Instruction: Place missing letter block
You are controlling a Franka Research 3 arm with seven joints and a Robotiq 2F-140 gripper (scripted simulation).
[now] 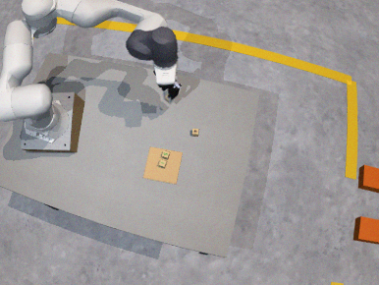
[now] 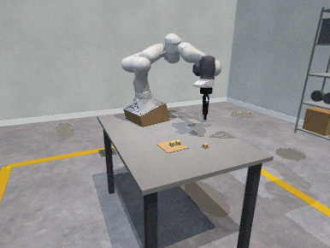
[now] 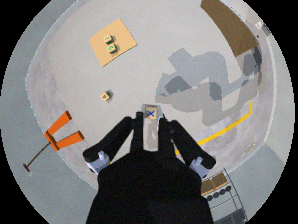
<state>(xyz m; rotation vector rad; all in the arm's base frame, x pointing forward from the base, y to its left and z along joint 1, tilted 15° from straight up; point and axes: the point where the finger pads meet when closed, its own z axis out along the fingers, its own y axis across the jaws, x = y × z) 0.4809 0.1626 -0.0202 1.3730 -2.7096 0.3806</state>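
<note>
My hand is 26 cm to the left of the tan mat and 13 cm above it. The rest, counted from my hand: block (12 cm below, 12 cm ahead, 10 cm to the right).
</note>
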